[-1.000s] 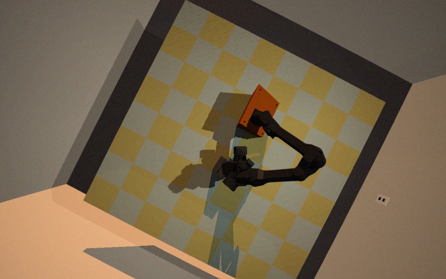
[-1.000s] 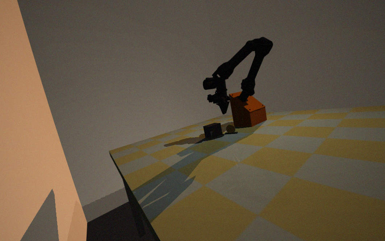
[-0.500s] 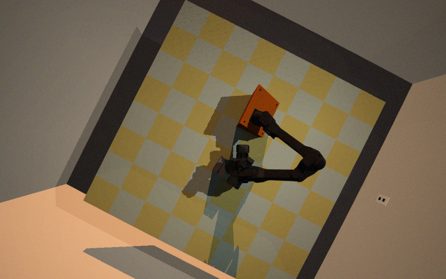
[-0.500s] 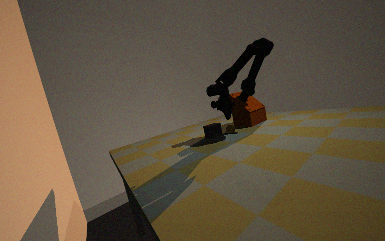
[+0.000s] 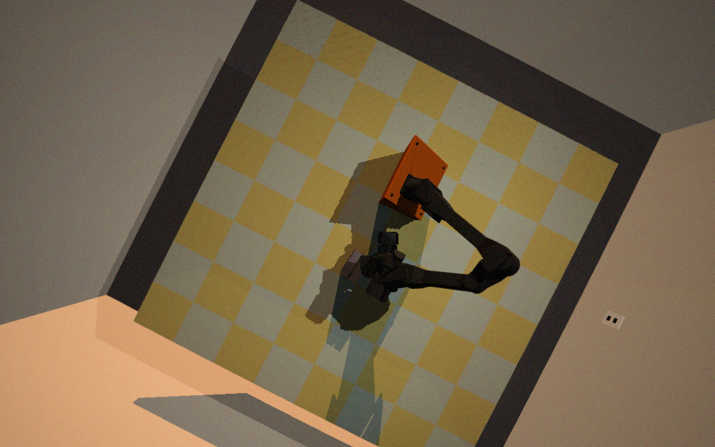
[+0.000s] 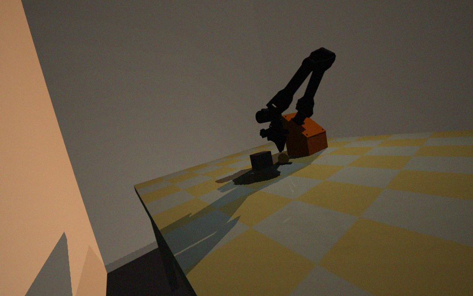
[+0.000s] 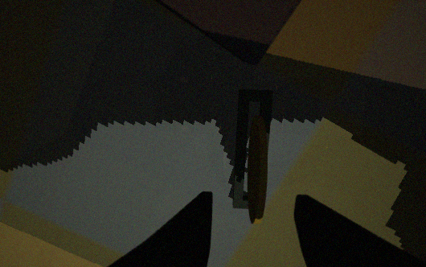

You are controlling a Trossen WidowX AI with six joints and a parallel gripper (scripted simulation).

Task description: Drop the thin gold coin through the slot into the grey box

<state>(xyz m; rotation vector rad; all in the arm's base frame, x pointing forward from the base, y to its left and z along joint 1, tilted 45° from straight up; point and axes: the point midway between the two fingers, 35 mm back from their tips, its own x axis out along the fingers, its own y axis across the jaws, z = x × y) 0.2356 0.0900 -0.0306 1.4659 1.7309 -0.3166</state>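
The coin lies 40 mm below my gripper tip and 10 mm behind it.
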